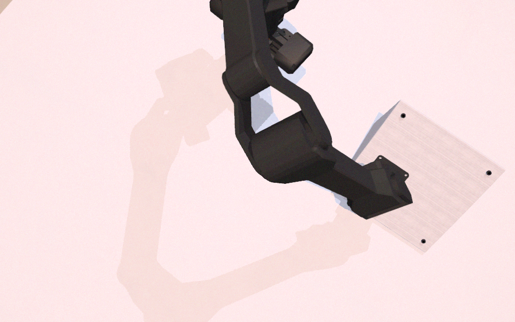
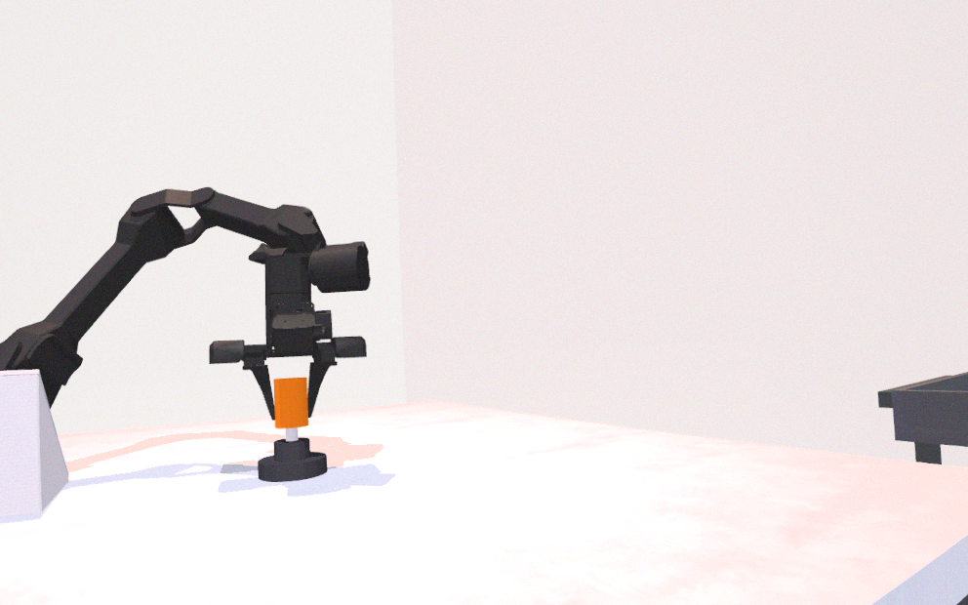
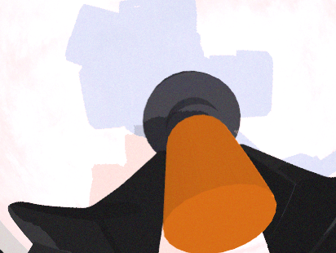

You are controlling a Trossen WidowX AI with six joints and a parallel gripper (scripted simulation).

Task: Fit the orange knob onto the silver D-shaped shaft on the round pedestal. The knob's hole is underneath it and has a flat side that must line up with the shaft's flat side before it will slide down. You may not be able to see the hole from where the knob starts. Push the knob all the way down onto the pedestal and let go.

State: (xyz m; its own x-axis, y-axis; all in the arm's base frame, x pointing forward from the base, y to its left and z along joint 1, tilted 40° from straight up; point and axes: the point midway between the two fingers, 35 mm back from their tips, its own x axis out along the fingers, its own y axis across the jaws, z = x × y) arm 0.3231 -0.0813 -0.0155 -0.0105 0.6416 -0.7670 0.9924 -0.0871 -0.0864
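Right now my gripper tip is 4 cm above the dark round pedestal. The rest, counted from my gripper tip: orange knob (3 cm above).
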